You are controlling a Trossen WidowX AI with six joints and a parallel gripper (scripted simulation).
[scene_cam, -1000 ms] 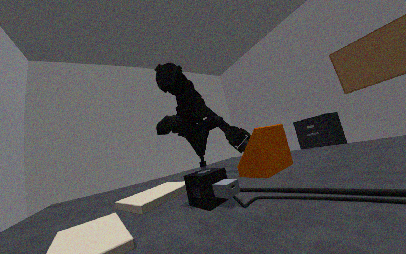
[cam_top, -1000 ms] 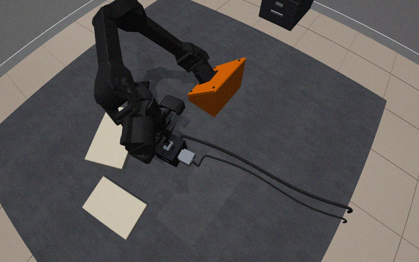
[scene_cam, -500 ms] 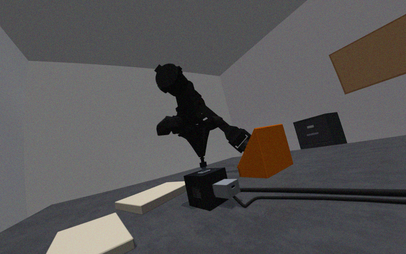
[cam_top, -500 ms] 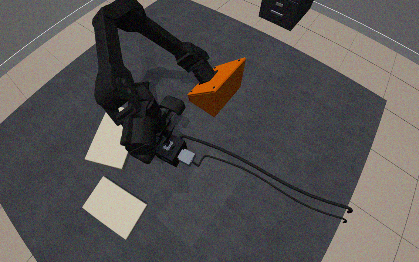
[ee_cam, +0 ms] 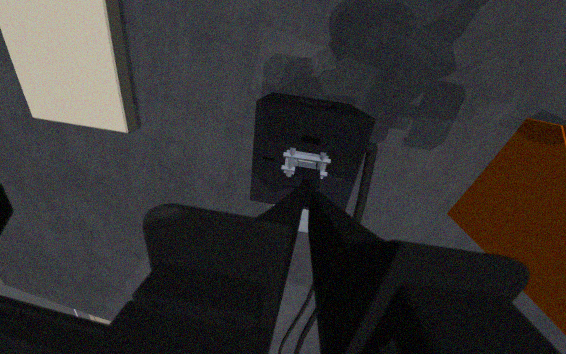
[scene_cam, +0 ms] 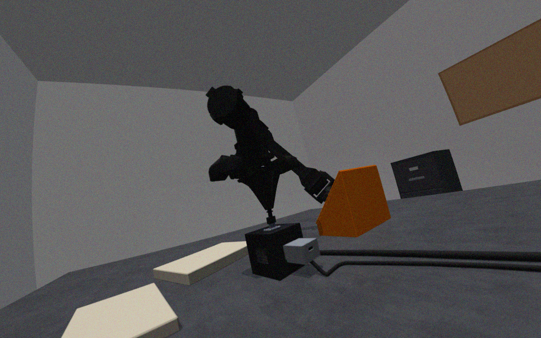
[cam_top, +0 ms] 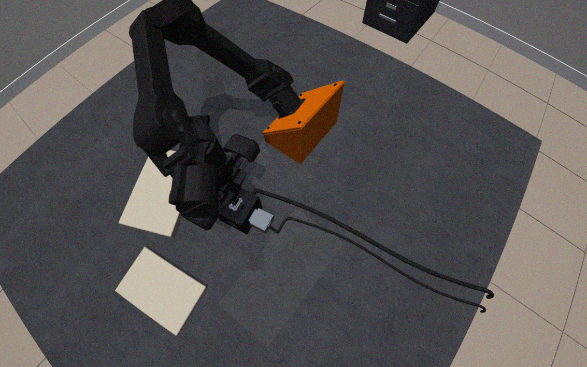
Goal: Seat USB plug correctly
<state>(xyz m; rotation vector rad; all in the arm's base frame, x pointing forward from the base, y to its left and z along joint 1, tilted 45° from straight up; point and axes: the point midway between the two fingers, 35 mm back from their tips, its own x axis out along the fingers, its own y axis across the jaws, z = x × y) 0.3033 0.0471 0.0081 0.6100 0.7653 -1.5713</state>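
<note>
Right now my gripper tip is 20 mm above the small USB plug. From my gripper tip the other things lie so: metal USB socket 40 mm below.
</note>
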